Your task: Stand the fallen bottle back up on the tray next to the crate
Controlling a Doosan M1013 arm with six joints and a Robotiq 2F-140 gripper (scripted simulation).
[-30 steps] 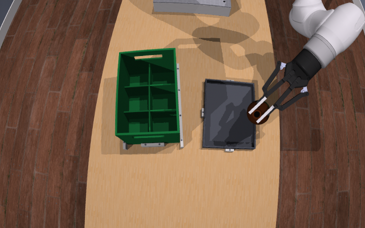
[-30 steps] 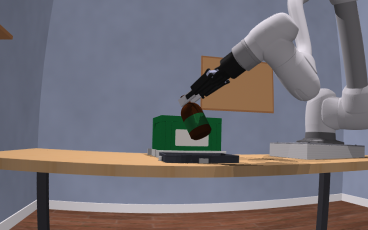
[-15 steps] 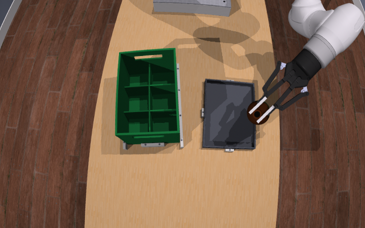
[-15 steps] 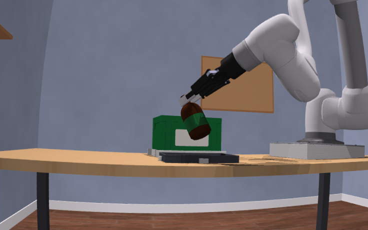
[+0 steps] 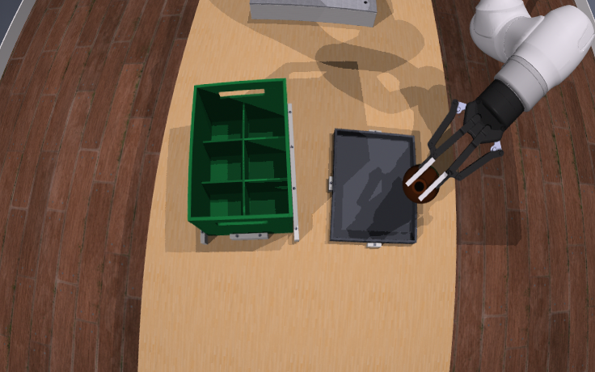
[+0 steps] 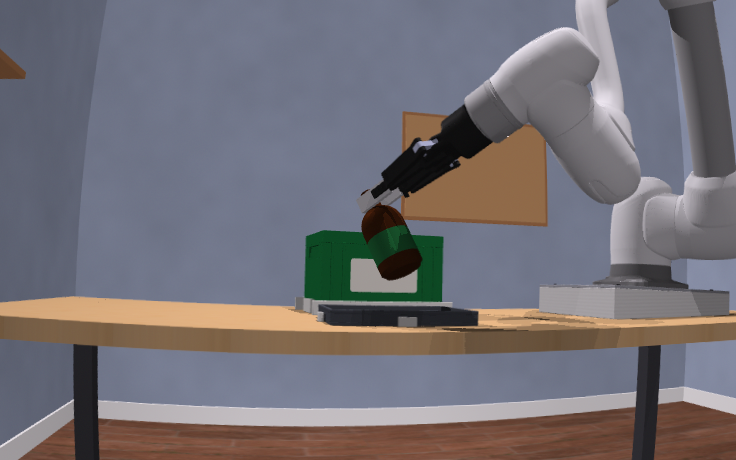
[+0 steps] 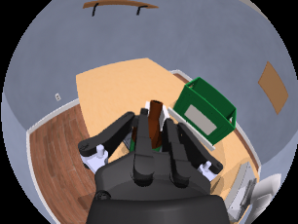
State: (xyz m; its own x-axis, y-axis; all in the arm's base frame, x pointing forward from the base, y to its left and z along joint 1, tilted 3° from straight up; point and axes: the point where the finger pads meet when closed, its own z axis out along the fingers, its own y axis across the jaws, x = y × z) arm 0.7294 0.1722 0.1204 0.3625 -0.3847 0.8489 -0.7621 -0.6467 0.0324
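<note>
Now: hand 60 mm above the brown bottle, 10 mm to the right of it and 10 mm past it. The rest, counted from my hand: dark tray (200 mm below, 50 mm to the right, 40 mm behind); then green crate (330 mm to the right, 130 mm below, 70 mm behind).
</note>
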